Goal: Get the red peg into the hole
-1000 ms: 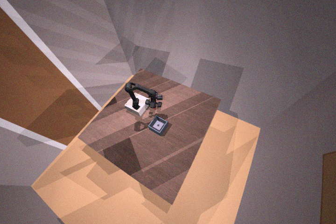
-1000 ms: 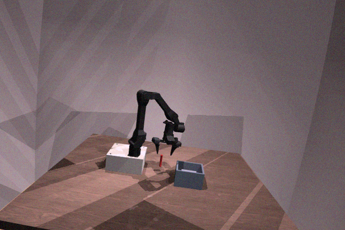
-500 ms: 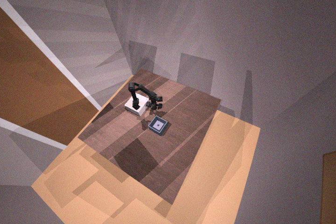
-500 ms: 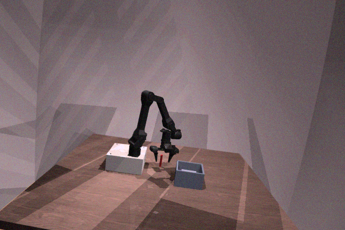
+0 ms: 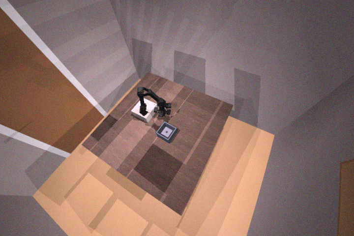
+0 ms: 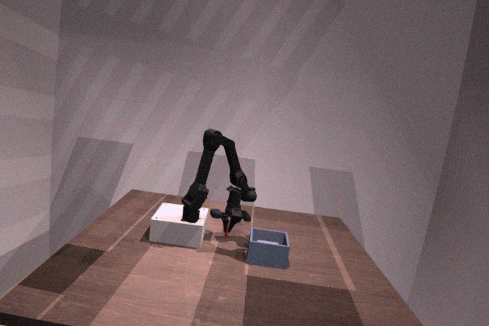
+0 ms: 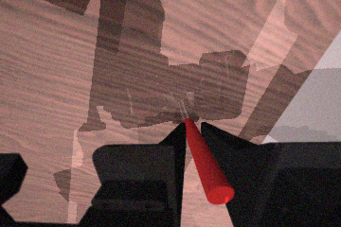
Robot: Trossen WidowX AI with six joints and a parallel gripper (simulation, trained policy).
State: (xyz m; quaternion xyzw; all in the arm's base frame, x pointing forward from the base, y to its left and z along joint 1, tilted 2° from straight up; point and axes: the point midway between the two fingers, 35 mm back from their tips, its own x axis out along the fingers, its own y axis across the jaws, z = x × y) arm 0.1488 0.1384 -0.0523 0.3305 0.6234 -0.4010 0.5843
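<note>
My gripper tip is 200 mm short of the plate, 160 mm to the left of it and 30 mm below it. Round my gripper tip: box 200 mm ahead, 160 mm to the right, 10 mm above; then red peg 20 mm above, 10 mm to the left.
</note>
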